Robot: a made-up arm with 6 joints. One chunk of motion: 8 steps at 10 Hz.
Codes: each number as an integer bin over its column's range. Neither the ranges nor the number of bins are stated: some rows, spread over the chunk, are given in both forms.
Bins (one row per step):
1: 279 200 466 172 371 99
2: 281 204 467 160 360 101
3: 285 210 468 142 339 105
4: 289 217 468 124 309 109
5: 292 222 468 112 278 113
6: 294 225 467 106 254 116
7: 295 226 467 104 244 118
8: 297 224 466 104 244 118
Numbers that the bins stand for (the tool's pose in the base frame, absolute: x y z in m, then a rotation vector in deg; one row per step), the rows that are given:
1: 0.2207 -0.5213 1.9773 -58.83 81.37 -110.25
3: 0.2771 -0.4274 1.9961 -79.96 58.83 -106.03
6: 0.3616 -0.2865 1.9867 -105.32 -1.06 -98.28
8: 0.3898 -0.2959 1.9773 -106.73 -8.10 -96.87
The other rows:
2: 0.2395 -0.4838 1.9867 -67.28 73.62 -108.85
4: 0.3147 -0.3616 1.9961 -92.64 37.69 -103.21
5: 0.3429 -0.3147 1.9961 -101.10 15.85 -100.39
7: 0.3710 -0.2771 1.9867 -106.73 -8.10 -96.87

